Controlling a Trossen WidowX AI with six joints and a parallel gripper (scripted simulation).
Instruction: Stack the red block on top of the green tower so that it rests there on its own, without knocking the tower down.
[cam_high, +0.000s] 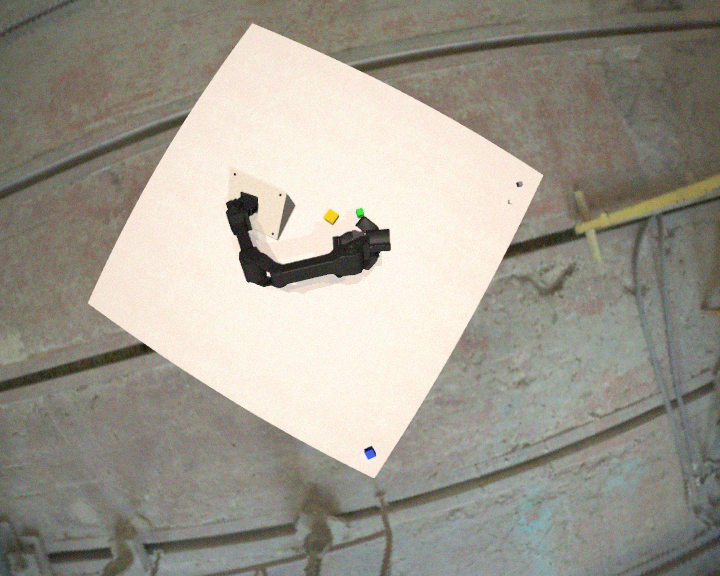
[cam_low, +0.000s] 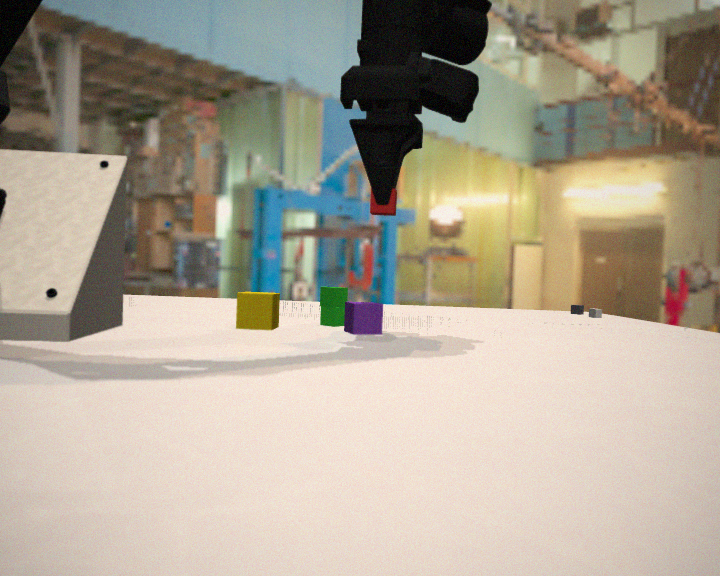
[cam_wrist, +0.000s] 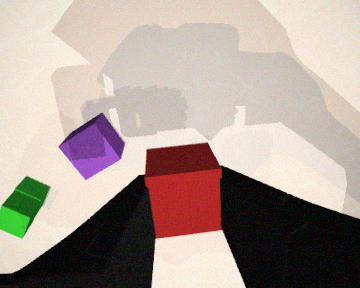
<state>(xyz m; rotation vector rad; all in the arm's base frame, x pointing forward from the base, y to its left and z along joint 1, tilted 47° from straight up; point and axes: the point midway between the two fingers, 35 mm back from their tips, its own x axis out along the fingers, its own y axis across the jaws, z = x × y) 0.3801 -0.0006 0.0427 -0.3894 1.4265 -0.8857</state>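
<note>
Right now the purple block is 110 mm below my gripper tip and 60 mm to the left of it. The rest, counted from my gripper tip: red block right at my gripper tip; blue block 640 mm to the right, 310 mm ahead, 110 mm below; yellow block 110 mm below, 110 mm behind, 90 mm to the left.
</note>
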